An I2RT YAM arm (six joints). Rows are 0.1 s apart.
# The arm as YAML. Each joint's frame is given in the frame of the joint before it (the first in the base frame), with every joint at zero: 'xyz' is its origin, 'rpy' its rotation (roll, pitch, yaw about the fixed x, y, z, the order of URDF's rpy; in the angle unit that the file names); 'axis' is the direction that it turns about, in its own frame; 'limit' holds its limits. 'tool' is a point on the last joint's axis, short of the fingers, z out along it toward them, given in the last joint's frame.
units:
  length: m
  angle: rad
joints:
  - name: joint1
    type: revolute
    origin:
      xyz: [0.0, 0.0, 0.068]
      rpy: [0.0, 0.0, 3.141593]
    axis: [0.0, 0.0, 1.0]
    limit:
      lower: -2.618
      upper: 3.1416
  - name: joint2
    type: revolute
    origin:
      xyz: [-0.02, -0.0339, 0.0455]
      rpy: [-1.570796, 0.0, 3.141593]
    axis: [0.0, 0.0, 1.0]
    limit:
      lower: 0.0
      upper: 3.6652
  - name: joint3
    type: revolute
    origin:
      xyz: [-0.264, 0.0, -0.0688]
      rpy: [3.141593, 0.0, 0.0]
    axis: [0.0, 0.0, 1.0]
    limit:
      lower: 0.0
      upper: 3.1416
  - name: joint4
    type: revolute
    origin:
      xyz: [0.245, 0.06, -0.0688]
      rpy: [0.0, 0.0, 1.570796]
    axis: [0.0, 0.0, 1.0]
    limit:
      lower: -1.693
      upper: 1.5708
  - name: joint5
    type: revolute
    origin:
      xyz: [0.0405, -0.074, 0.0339]
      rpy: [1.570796, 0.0, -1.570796]
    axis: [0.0, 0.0, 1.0]
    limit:
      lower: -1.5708
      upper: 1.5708
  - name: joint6
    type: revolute
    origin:
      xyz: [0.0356, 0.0, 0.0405]
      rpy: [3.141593, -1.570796, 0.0]
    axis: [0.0, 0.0, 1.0]
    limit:
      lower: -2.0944
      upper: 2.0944
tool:
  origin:
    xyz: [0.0, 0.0, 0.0]
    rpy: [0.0, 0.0, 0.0]
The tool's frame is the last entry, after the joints.
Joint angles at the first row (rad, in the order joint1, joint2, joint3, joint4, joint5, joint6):
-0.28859 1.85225 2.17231 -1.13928 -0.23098 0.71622
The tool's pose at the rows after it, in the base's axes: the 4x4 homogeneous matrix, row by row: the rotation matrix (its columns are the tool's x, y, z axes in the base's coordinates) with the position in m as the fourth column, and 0 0 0 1 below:
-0.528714 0.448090 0.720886 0.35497; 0.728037 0.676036 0.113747 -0.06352; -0.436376 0.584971 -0.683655 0.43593; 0 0 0 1
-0.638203 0.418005 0.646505 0.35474; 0.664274 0.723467 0.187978 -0.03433; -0.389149 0.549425 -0.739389 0.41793; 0 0 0 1
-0.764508 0.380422 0.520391 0.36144; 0.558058 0.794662 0.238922 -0.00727; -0.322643 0.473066 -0.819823 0.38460; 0 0 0 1
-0.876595 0.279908 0.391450 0.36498; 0.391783 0.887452 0.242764 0.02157; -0.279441 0.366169 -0.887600 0.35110; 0 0 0 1
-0.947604 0.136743 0.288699 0.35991; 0.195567 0.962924 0.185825 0.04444; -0.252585 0.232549 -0.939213 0.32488; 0 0 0 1
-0.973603 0.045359 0.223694 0.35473; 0.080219 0.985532 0.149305 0.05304; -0.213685 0.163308 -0.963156 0.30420; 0 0 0 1
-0.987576 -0.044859 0.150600 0.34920; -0.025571 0.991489 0.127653 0.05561; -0.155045 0.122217 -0.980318 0.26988; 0 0 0 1
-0.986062 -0.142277 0.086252 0.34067; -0.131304 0.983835 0.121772 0.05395; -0.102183 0.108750 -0.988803 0.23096; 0 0 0 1
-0.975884 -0.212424 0.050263 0.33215; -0.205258 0.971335 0.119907 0.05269; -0.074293 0.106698 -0.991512 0.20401; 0 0 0 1
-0.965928 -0.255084 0.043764 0.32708; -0.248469 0.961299 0.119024 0.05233; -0.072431 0.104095 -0.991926 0.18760; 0 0 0 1
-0.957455 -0.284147 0.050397 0.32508; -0.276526 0.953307 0.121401 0.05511; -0.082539 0.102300 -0.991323 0.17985; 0 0 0 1
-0.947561 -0.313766 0.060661 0.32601; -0.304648 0.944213 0.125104 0.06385; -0.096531 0.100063 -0.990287 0.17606; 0 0 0 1
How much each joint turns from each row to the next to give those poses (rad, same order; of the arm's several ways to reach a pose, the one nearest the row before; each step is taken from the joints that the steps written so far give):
0.08621 -0.07323 -0.04120 0.00154 -0.02824 -0.03739
0.07934 -0.01946 -0.07858 -0.02939 -0.00992 -0.03205
0.07707 0.02060 -0.08353 -0.03701 0.00344 -0.07476
0.08278 0.02629 -0.08016 -0.02553 0.03548 -0.12169
0.07095 0.00690 -0.08005 -0.02063 0.07591 -0.14572
0.02901 -0.00151 -0.07630 0.00498 0.03663 -0.08926
0.01067 -0.00003 -0.12973 0.05301 0.01335 -0.09462
-0.00152 0.00040 -0.15026 0.08506 -0.00382 -0.10718
-0.00039 -0.00003 -0.10724 0.07097 -0.00343 -0.07554
0.00115 0.00001 -0.06714 0.06066 0.00000 -0.04349
0.00915 0.00039 -0.03202 0.04043 -0.00076 -0.02022
0.02556 0.00841 -0.00571 0.02784 0.00000 -0.00419

